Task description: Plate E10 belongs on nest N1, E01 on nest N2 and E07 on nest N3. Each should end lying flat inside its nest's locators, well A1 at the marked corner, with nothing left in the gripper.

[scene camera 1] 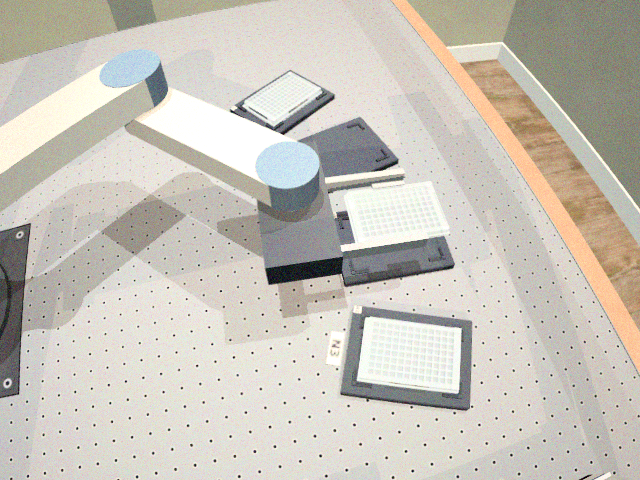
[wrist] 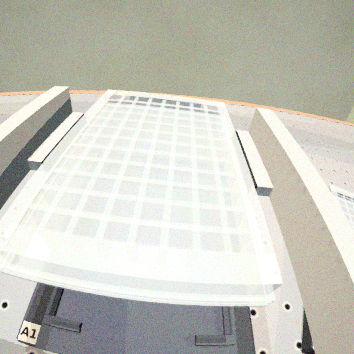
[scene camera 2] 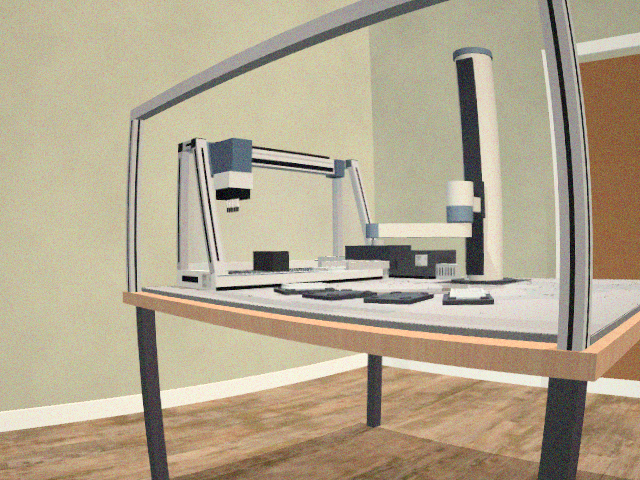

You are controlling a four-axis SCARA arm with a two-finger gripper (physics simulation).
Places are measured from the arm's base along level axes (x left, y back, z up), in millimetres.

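Pixels of known places: gripper, fingertip midpoint: (scene camera 1: 414, 205) (wrist: 159, 110) (scene camera 2: 333, 265).
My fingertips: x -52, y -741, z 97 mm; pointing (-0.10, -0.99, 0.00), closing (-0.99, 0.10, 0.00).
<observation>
For each thing: its top centre in the pictures, then the offset to it from my fingertips. "pt": a spot on its surface instead.
- clear-white well plate, middle of its top: (wrist: 153, 139) (scene camera 1: 397, 210) (scene camera 2: 340, 267) dz -4, dx +2, dy +23 mm
- dark nest N2, middle of its top: (wrist: 151, 224) (scene camera 1: 391, 236) (scene camera 2: 340, 291) dz -68, dx +1, dy +22 mm
- nest's A1 tag, surface spot: (wrist: 29, 332) pt dz -72, dx +62, dy +93 mm
- Nest N3, surface spot: (scene camera 1: 350, 356) pt dz -72, dx -152, dy +134 mm
- dark nest, middle of its top: (scene camera 1: 339, 150) (scene camera 2: 400, 293) dz -68, dx +185, dy +45 mm
- rearmost nest, middle of its top: (scene camera 1: 282, 98) (scene camera 2: 467, 293) dz -66, dx +345, dy +107 mm
- label N3, surface spot: (scene camera 1: 335, 348) pt dz -82, dx -133, dy +148 mm
- black block, surface spot: (scene camera 2: 270, 260) pt dz +3, dx -481, dy +176 mm
My gripper (scene camera 1: 397, 210) (wrist: 159, 110) is shut on a clear-white well plate (scene camera 1: 400, 206) (wrist: 150, 192), gripped by its two long sides. The plate looks level and hangs above dark nest N2 (scene camera 1: 398, 264) (scene camera 2: 336, 295) (wrist: 140, 320), apart from it. That nest's A1 tag (wrist: 29, 332) shows at the lower left of the wrist view. Nest N3 (scene camera 1: 350, 356) bears a plate (scene camera 1: 409, 353) lying within its locators. A dark nest (scene camera 1: 354, 147) (scene camera 2: 398, 298) behind N2 stands empty. The rearmost nest (scene camera 1: 309, 112) bears another plate (scene camera 1: 284, 97) (scene camera 2: 467, 292). No plate names are readable; N1's label is hidden.
The arm's forearm (scene camera 1: 206, 136) reaches in from the left over the perforated table. The label N3 (scene camera 1: 335, 348) lies beside its nest. A gantry machine (scene camera 2: 292, 158), a black block (scene camera 2: 270, 260) and the arm's column (scene camera 2: 488, 155) stand on the table. A frame post (scene camera 2: 571, 180) rises at its corner.
</observation>
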